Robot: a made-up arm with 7 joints. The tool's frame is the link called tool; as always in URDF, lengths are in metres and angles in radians.
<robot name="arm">
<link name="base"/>
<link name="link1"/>
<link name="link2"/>
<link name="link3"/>
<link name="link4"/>
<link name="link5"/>
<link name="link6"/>
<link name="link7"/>
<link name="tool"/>
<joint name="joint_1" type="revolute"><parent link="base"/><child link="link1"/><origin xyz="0.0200 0.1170 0.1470" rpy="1.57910 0.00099 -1.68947"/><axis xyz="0 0 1"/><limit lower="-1.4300" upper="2.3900" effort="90" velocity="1.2"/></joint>
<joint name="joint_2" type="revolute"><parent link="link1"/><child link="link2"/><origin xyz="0.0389 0.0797 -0.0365" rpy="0.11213 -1.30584 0.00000"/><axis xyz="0 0 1"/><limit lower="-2.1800" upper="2.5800" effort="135" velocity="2"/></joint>
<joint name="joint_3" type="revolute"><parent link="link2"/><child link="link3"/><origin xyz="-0.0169 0.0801 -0.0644" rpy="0.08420 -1.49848 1.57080"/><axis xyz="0 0 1"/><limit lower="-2.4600" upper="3.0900" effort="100" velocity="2.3"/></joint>
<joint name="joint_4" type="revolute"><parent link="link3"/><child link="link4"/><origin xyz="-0.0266 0.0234 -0.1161" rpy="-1.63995 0.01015 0.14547"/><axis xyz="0 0 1"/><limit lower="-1.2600" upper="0.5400" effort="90" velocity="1.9"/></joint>
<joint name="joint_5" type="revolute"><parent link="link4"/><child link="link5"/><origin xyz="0.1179 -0.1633 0.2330" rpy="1.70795 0.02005 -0.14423"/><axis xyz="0 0 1"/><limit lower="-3.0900" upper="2.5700" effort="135" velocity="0.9"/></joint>
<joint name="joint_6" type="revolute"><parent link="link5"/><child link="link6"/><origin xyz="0.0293 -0.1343 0.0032" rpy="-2.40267 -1.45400 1.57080"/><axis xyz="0 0 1"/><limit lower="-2.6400" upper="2.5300" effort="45" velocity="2"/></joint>
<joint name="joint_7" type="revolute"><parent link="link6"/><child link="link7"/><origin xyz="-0.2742 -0.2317 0.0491" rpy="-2.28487 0.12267 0.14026"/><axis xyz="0 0 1"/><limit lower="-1.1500" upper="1.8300" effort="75" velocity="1.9"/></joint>
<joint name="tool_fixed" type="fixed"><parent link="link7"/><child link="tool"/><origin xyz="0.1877 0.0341 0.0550" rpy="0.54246 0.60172 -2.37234"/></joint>
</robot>
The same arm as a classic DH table. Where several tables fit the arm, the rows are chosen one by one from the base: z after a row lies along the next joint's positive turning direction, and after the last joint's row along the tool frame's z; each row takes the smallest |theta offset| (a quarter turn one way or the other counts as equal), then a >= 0, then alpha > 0; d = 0 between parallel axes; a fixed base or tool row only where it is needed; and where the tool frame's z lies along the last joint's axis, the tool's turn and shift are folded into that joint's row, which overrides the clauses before.
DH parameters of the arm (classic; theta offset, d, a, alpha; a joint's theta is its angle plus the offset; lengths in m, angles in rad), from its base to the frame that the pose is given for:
base (fixed): 1.4521 0.147 0.1185 -1.5791
joint_1: -1.4556 -0.0296 0.0747 -1.3075
joint_2: -1.5167 -0.1081 -0.0101 1.4987
joint_3: -1.4307 -0.1957 0.0229 1.64
joint_4: -0.1368 0.28 -0.1405 -1.7079
joint_5: 0.7221 0.1386 0.0692 1.657
joint_6: -1.246 -0.2052 0.3224 2.2784
joint_7: -1.4566 0.0324 0.043 -0.7869
tool (fixed): 2.2155 -0.2625 0 0
Joint limits (rad, base to tool): -1.43..2.39 -2.18..2.58 -2.46..3.09 -1.26..0.54 -3.09..2.57 -2.64..2.53 -1.15..1.83

